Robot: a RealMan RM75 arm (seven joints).
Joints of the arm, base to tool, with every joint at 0 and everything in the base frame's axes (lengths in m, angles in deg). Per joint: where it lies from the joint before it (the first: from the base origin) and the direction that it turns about. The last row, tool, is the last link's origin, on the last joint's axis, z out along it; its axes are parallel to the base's.
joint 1: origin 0.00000 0.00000 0.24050 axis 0 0 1
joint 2: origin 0.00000 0.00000 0.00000 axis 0 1 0
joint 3: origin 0.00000 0.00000 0.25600 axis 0 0 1
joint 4: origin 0.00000 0.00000 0.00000 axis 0 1 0
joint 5: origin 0.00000 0.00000 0.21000 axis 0 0 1
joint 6: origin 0.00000 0.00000 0.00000 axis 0 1 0
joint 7: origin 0.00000 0.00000 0.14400 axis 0 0 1
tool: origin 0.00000 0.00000 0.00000
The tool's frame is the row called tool.
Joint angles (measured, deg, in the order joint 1, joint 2, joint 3, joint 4, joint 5, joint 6, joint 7), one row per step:
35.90 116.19 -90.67 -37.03 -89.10 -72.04 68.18
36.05 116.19 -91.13 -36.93 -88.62 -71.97 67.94
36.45 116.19 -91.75 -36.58 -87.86 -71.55 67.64
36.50 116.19 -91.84 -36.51 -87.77 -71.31 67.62
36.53 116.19 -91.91 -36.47 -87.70 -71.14 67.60
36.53 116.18 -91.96 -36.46 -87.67 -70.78 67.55
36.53 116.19 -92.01 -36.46 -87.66 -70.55 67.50
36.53 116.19 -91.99 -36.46 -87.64 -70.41 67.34
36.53 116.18 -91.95 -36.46 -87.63 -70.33 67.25
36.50 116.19 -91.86 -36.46 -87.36 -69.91 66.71
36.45 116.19 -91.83 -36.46 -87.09 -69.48 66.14
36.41 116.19 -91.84 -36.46 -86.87 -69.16 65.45
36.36 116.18 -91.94 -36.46 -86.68 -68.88 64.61
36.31 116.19 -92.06 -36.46 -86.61 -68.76 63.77
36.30 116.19 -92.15 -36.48 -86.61 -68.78 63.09
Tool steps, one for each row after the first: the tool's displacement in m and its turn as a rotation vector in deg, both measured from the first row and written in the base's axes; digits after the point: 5 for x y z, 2 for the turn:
-0.00122 -0.00031 -0.00092 -0.13 0.14 0.30
-0.00307 0.00048 -0.00237 -0.07 0.25 0.56
-0.00302 0.00095 -0.00264 0.09 0.18 0.50
-0.00300 0.00127 -0.00284 0.20 0.14 0.47
-0.00265 0.00203 -0.00295 0.51 0.00 0.43
-0.00251 0.00241 -0.00315 0.69 -0.09 0.43
-0.00244 0.00281 -0.00311 0.88 -0.11 0.53
-0.00237 0.00315 -0.00296 1.01 -0.12 0.57
-0.00251 0.00447 -0.00268 1.66 0.01 0.80
-0.00244 0.00561 -0.00247 2.29 0.09 1.06
-0.00239 0.00638 -0.00238 2.81 0.14 1.51
-0.00216 0.00679 -0.00246 3.27 0.10 2.16
-0.00190 0.00661 -0.00277 3.53 0.02 2.91
-0.00190 0.00631 -0.00297 3.65 -0.04 3.62

